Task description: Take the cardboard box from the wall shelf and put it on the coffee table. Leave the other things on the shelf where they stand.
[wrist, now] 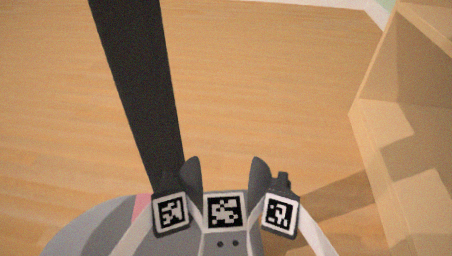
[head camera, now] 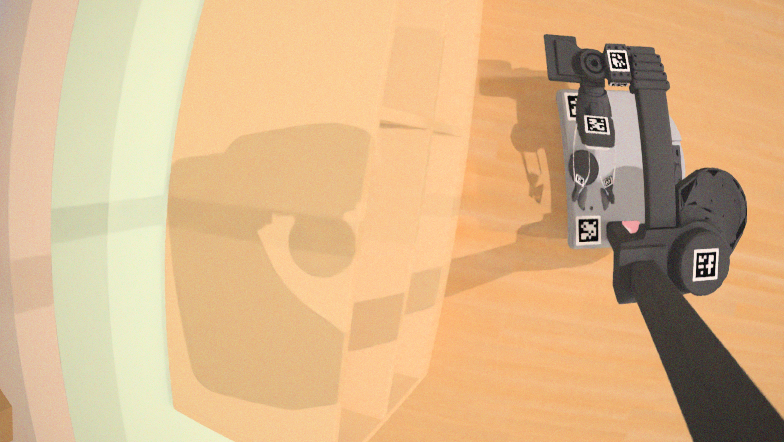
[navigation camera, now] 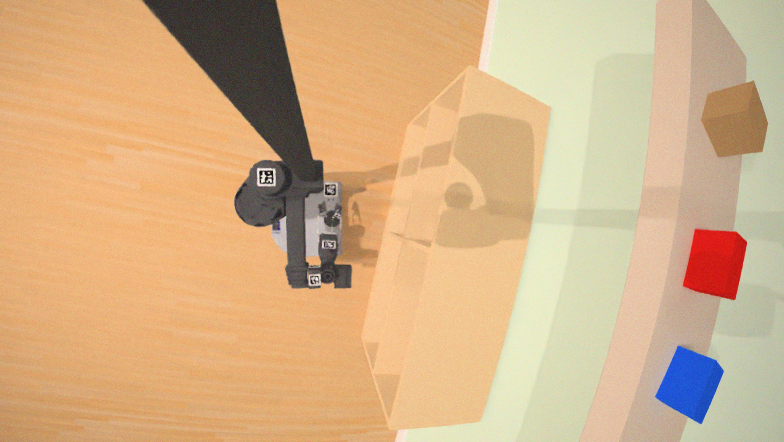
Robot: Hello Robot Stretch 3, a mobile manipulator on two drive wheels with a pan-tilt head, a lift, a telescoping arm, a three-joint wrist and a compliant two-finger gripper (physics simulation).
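Seen in the pictures: gripper, between the fingertips: (wrist: 225,175) (head camera: 593,207) (navigation camera: 330,202); robot's base, origin of its link: (head camera: 583,167) (navigation camera: 330,217).
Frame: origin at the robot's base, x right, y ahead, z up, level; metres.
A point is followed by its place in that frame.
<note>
The cardboard box (navigation camera: 735,121) {z 1.125, x -0.181, y 0.536 m}, plain brown, stands near the upper end of the pinkish wall shelf (navigation camera: 670,142) {z 1.071, x -0.153, y 0.467 m} (head camera: 32,164) {z 1.065, x 0.041, y 0.424 m} at the right of the navigation view. A brown corner (head camera: 4,420) {z 1.101, x -0.205, y 0.532 m} at the lower left edge of the head view looks like part of it. A red block (navigation camera: 713,264) {z 1.118, x 0.028, y 0.495 m} and a blue block (navigation camera: 689,384) {z 1.119, x 0.208, y 0.472 m} stand on the same shelf. My gripper (head camera: 593,198) {z 0.332, x -0.070, y -0.006 m} (navigation camera: 330,207) {z 0.332, x -0.070, y -0.006 m} (wrist: 225,175) {z 0.332, x -0.070, y -0.006 m} is open and empty, folded in over my own base, far from the shelf, with the bookcase between them. The coffee table does not show.
A large light-wood bookcase (head camera: 274,82) {z 0.610, x 0.150, y 0.436 m} (navigation camera: 477,329) {z 0.610, x 0.361, y 0.459 m} (wrist: 368,150) {z 0.040, x -0.328, y 0.375 m} with open compartments stands against the green wall, below the wall shelf and close beside my base (head camera: 625,148) {z 0.160, x 0.040, y -0.105 m}. My dark mast (head camera: 691,351) {z 0.968, x -0.116, y -0.055 m} (navigation camera: 247,71) {z 1.125, x -0.116, y -0.062 m} (wrist: 135,85) {z 0.385, x -0.116, y -0.070 m} rises beside the arm. Shadows fall across the bookcase and wall.
</note>
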